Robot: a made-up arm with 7 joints. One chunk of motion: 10 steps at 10 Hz.
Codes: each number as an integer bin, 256 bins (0 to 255) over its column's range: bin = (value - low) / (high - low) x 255, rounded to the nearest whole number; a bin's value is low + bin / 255 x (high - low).
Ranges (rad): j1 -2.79..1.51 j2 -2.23..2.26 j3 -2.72..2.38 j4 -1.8..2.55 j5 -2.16..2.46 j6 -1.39..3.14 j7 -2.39..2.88
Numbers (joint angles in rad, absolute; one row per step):
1: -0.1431 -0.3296 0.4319 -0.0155 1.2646 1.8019 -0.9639
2: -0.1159 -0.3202 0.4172 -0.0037 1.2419 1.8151 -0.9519
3: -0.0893 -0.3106 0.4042 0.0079 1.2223 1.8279 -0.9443
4: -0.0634 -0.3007 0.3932 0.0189 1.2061 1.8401 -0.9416
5: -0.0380 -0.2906 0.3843 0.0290 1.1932 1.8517 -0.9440
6: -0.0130 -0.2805 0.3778 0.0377 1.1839 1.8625 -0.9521
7: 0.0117 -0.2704 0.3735 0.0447 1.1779 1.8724 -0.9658
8: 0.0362 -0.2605 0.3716 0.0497 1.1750 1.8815 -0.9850
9: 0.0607 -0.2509 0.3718 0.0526 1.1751 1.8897 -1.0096
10: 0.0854 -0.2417 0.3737 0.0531 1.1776 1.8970 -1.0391
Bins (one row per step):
1: 157 108 158 105 189 180 69
2: 159 108 157 105 188 180 70
3: 160 109 156 106 187 181 70
4: 162 110 156 107 186 182 70
5: 163 110 155 107 185 182 70
6: 165 111 155 108 185 183 70
7: 166 111 155 108 184 184 69
8: 168 112 155 108 184 184 68
9: 169 112 155 109 184 185 67
10: 171 113 155 109 184 185 65

